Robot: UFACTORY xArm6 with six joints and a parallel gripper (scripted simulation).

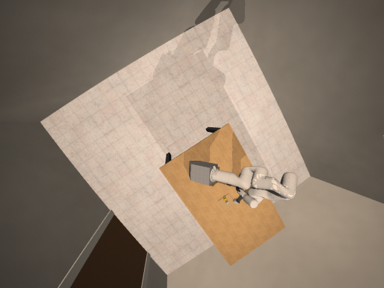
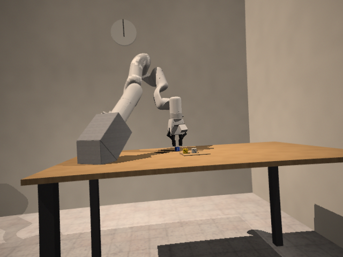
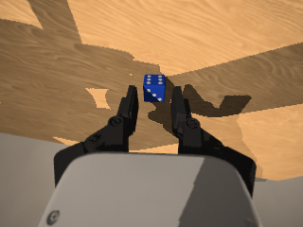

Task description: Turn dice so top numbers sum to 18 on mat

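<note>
Now: the blue die 4 cm below my hand. Also, from my hand: white die (8 cm ahead, 16 cm to the right, 3 cm below); then yellow die (3 cm ahead, 16 cm to the right, 3 cm below); then tan mat (8 cm ahead, 16 cm to the right, 5 cm below).
</note>
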